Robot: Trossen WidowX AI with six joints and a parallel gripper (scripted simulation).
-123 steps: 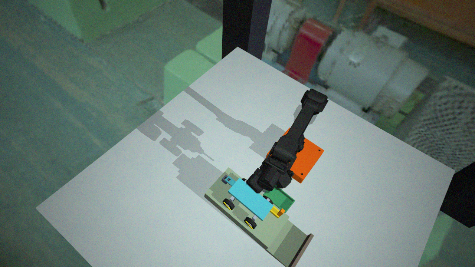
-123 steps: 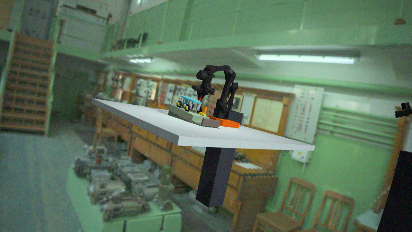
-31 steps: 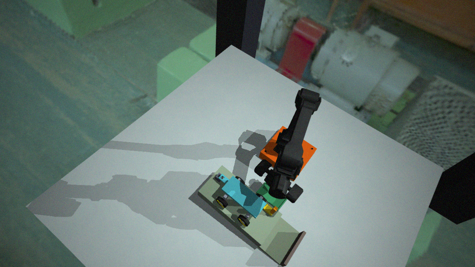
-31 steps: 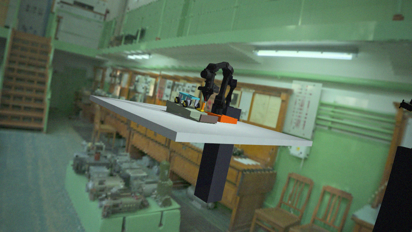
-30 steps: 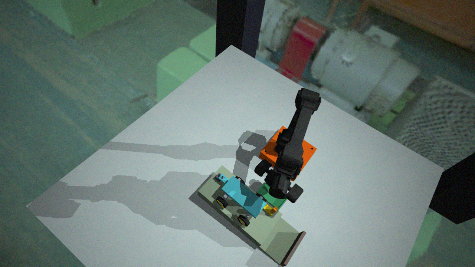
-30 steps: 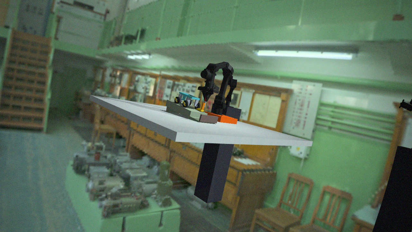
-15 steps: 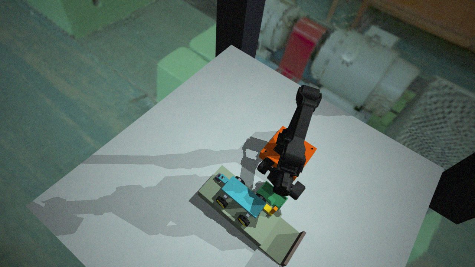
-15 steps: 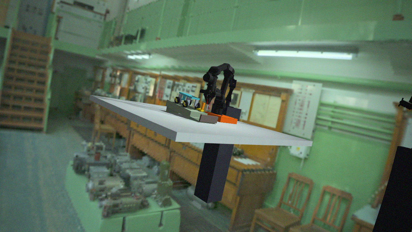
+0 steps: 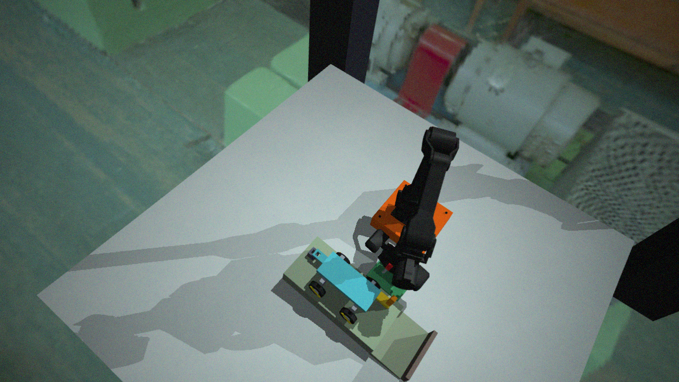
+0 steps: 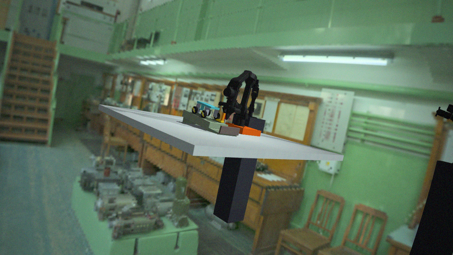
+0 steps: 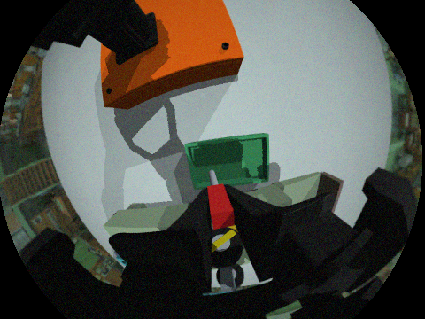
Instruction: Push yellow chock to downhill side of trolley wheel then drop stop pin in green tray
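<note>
Now: the yellow chock 80 mm ahead of my gripper tip and 40 mm to the left of it. The rest, counted from my gripper tip: brown lip (200 mm to the left, 130 mm ahead, 50 mm below); red-headed stop pin (right at my gripper tip); cyan trolley (130 mm ahead, 60 mm to the right, 30 mm above).
</note>
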